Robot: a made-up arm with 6 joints.
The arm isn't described. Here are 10 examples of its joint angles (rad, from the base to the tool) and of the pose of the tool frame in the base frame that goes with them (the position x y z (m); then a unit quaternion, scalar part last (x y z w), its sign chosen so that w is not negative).
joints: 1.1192 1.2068 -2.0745 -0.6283 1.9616 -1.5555
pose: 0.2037 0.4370 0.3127 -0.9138 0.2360 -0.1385 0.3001
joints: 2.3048 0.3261 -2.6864 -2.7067 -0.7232 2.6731
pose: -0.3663 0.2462 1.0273 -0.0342 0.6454 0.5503 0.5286
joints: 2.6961 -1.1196 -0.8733 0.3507 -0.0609 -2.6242
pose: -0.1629 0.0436 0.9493 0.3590 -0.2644 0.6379 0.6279
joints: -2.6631 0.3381 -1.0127 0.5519 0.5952 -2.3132
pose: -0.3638 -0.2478 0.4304 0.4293 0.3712 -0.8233 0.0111
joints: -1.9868 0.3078 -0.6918 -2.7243 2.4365 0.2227
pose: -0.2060 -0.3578 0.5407 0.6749 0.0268 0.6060 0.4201
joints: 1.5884 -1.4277 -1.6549 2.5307 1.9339 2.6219
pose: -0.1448 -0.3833 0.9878 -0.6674 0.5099 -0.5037 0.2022
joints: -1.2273 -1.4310 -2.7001 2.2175 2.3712 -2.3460
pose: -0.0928 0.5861 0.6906 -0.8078 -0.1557 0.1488 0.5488
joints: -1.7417 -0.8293 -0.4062 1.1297 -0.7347 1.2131
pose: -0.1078 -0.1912 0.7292 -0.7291 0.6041 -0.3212 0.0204
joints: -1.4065 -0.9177 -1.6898 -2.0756 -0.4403 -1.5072
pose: 0.0652 0.0079 1.1074 0.8923 0.1786 0.4132 0.0335
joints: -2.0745 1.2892 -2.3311 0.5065 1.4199 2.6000
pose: -0.2363 -0.5380 0.3004 -0.1268 0.3874 -0.4357 0.8025
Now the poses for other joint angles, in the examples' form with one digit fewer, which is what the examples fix.
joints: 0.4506 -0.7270 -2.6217 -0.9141 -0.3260 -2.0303
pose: -0.324 -0.052 1.169 0.110 -0.838 -0.501 0.187
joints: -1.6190 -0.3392 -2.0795 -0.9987 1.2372 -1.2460
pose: -0.056 -0.230 1.100 0.115 -0.085 0.977 0.159
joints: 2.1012 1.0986 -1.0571 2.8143 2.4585 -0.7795
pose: -0.280 0.340 0.290 0.279 -0.839 -0.012 0.467
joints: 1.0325 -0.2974 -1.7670 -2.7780 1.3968 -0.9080
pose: 0.127 0.221 1.122 -0.131 -0.568 -0.732 0.353
